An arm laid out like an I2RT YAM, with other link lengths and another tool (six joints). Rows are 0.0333 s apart.
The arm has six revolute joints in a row. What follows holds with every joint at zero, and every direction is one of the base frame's. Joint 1 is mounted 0.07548 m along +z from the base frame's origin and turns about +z. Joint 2 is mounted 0.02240 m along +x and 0.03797 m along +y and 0.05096 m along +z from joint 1 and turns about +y. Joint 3 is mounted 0.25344 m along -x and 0.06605 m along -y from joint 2 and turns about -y. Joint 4 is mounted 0.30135 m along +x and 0.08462 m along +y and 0.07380 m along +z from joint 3 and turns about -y. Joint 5 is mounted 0.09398 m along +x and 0.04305 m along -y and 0.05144 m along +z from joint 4 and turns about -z. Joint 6 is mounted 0.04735 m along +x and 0.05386 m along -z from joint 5 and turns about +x. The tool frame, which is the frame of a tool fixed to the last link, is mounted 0.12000 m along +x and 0.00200 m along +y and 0.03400 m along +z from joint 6; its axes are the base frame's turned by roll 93.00, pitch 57.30 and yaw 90.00 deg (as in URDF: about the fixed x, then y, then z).
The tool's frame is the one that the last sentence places.
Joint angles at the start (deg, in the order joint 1, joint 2, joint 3, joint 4, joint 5, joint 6):
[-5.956, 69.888, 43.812, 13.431, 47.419, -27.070]
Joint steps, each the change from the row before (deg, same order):
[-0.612, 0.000, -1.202, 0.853, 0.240, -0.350]
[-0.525, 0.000, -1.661, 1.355, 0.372, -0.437]
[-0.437, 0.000, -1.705, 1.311, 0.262, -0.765]
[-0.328, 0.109, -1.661, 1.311, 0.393, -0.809]
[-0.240, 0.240, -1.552, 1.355, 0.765, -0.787]
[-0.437, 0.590, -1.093, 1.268, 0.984, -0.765]
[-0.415, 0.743, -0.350, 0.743, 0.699, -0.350]
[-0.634, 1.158, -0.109, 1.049, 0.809, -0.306]
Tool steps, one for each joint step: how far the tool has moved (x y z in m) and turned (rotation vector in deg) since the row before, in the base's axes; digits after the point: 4 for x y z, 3 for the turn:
[-0.0036, -0.0049, -0.0077, -0.216, 0.635, -0.794]
[-0.0044, -0.0043, -0.0099, -0.293, 0.670, -0.821]
[-0.0042, -0.0033, -0.0106, -0.430, 1.027, -0.573]
[-0.0042, -0.0026, -0.0108, -0.467, 1.138, -0.580]
[-0.0046, -0.0027, -0.0104, -0.540, 1.117, -0.853]
[-0.0043, -0.0047, -0.0090, -0.575, 1.095, -1.263]
[-0.0021, -0.0043, -0.0055, -0.298, 0.674, -1.032]
[-0.0018, -0.0063, -0.0052, -0.320, 0.516, -1.363]

